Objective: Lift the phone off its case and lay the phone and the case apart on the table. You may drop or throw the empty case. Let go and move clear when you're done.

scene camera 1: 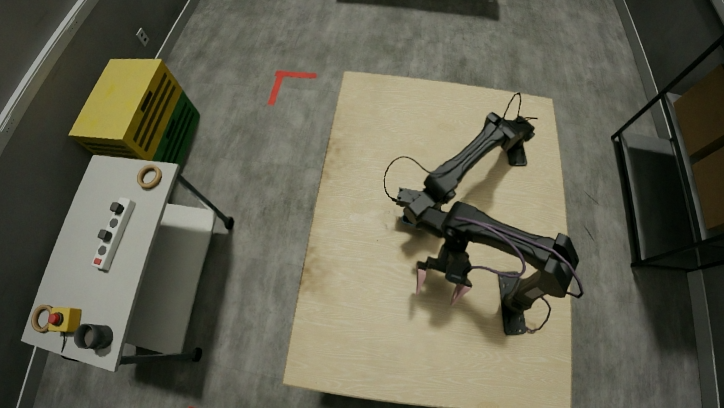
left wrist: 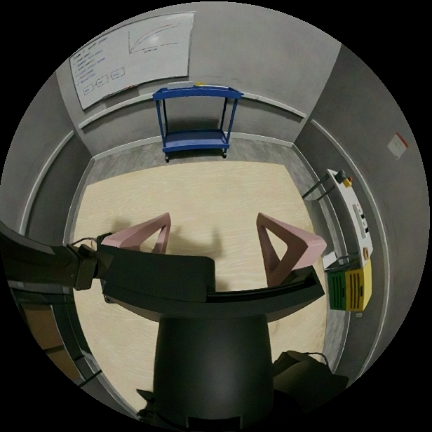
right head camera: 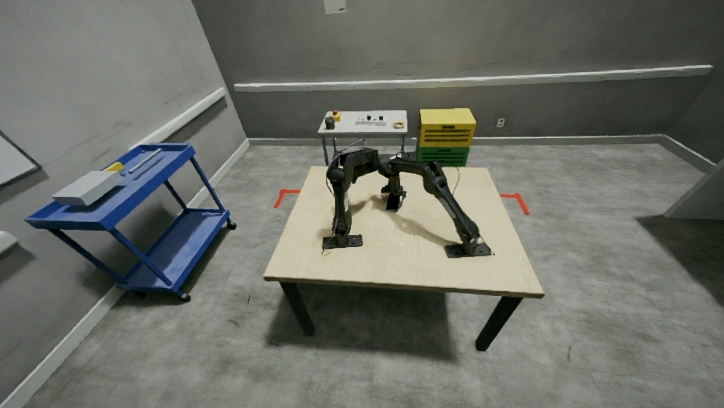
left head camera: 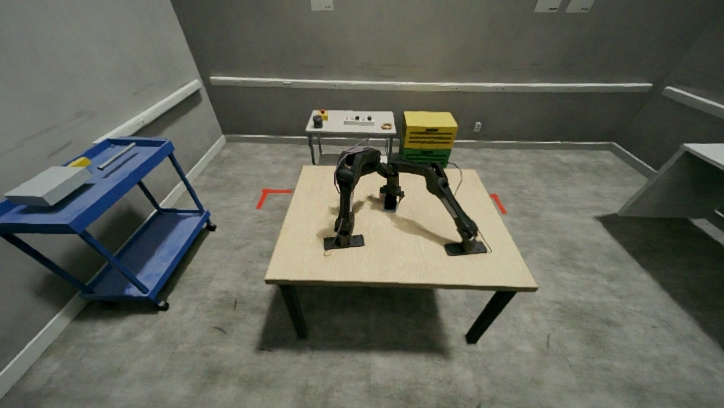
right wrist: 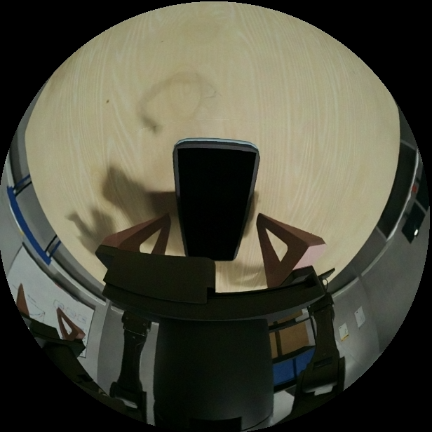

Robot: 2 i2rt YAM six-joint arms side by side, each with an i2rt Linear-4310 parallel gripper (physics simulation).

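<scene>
The phone (right wrist: 217,190) (left head camera: 390,203) (right head camera: 392,203) lies screen up on the table (right wrist: 300,100), its black face showing. The pale blue case (right wrist: 216,141) shows as a thin rim under the phone's far edge in the right wrist view. In scene camera 1 the right arm mostly hides both. My right gripper (right wrist: 213,217) is open above the phone, its pink fingertips apart on either side of the phone's near half, with nothing gripped. My left gripper (left wrist: 213,217) (scene camera 1: 435,298) is open and empty above the table, below the phone in scene camera 1.
The two arms are close together near the phone in scene camera 1. A side table (left head camera: 334,115) and yellow and green crates (left head camera: 429,132) stand beyond the far table edge. A blue cart (left head camera: 121,172) stands at the left.
</scene>
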